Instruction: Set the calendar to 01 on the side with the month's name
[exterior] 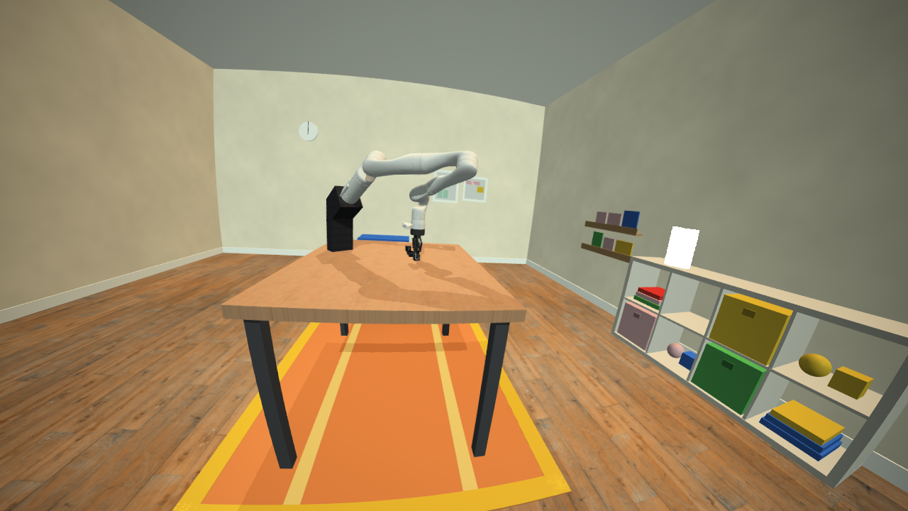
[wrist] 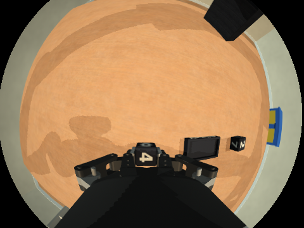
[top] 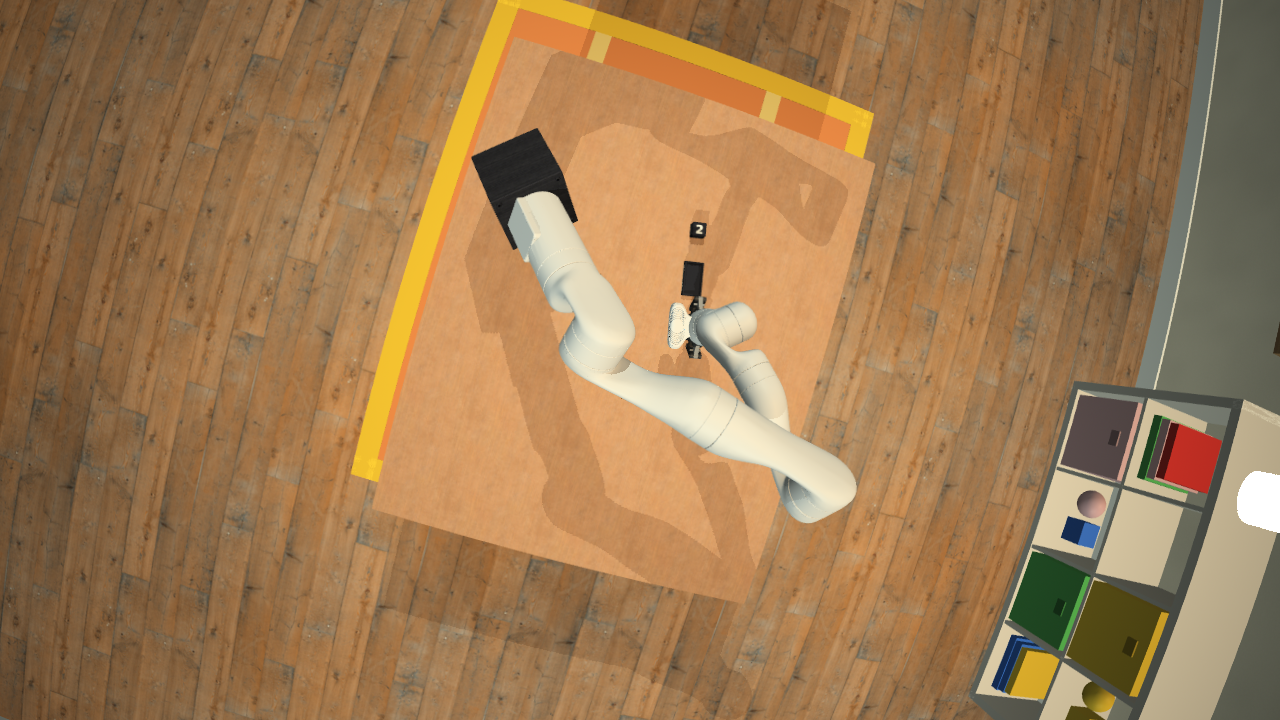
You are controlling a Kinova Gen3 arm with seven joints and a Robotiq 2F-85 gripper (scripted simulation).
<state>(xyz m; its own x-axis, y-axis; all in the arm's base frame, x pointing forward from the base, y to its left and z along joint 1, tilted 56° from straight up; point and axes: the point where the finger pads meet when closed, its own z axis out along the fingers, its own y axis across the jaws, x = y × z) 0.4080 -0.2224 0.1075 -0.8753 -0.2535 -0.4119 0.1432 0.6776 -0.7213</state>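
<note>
My gripper is now 11 cm to the right of the black calendar tray, 2 cm short of it and 2 cm above it. The rest, counted from my hand: black digit cube (22 cm to the left, 4 cm ahead, 1 cm below).
</note>
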